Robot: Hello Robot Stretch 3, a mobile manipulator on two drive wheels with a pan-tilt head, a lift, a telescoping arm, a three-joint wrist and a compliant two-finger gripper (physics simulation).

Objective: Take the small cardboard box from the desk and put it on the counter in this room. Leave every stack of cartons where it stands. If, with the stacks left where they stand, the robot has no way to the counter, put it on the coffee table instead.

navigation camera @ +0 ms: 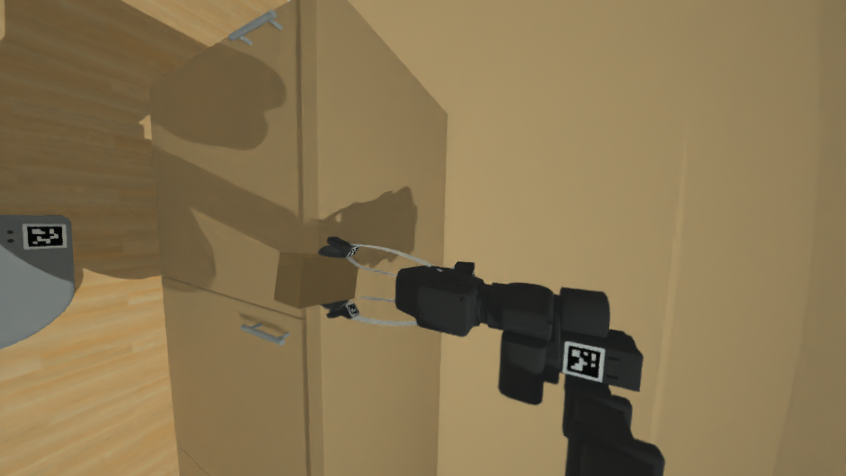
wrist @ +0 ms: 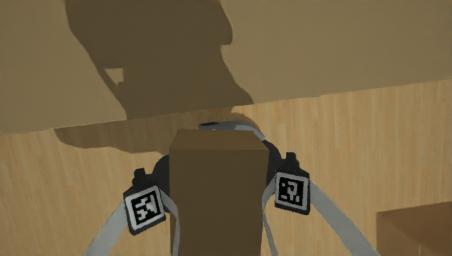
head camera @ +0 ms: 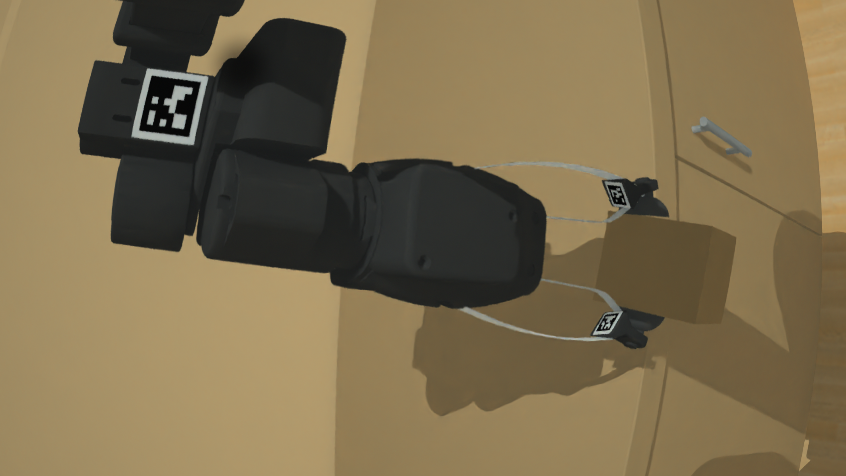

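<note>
The small cardboard box is brown and held between the two fingertips of my gripper, which is shut on it. The tan counter has a flat top and a front with doors or drawers. In the head and navigation views the box overlaps the counter's front edge and front face. In the wrist view floor shows around the box. Its exact height over the top cannot be told. The desk and coffee table do not show.
A metal handle sticks out from the counter front. A tan wall rises behind the counter. My grey base stands on the wood floor before it. Part of a brown carton shows at the wrist view's lower right.
</note>
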